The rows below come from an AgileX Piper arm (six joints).
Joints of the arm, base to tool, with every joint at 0 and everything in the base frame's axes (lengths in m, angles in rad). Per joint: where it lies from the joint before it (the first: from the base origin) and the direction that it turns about. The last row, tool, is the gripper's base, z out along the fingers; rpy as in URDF.
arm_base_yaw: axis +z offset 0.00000 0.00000 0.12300
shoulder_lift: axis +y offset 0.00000 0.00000 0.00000
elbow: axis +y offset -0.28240 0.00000 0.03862
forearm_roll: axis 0.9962 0 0.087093 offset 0.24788 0.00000 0.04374
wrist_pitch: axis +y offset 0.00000 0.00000 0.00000
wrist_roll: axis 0.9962 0 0.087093 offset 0.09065 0.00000 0.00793
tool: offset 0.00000 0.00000 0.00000 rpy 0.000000 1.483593 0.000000
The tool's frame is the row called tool.
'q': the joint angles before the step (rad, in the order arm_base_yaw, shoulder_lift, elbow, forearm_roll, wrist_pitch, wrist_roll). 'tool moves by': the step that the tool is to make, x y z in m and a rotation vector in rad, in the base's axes. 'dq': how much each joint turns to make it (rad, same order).
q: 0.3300 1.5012 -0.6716 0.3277 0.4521 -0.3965
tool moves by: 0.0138 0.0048 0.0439 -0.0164 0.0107 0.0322
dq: -0.0001 -0.0380 -0.1679 -0.0977 0.2181 0.0805
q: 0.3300 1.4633 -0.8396 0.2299 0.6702 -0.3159
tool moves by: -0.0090 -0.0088 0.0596 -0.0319 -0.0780 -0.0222
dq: -0.0001 -0.1292 -0.1196 -0.1198 0.1757 0.1065
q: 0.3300 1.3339 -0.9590 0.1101 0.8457 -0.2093
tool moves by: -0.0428 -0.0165 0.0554 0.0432 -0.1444 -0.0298
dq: 0.0004 -0.2254 -0.0234 -0.0330 0.0949 0.0510
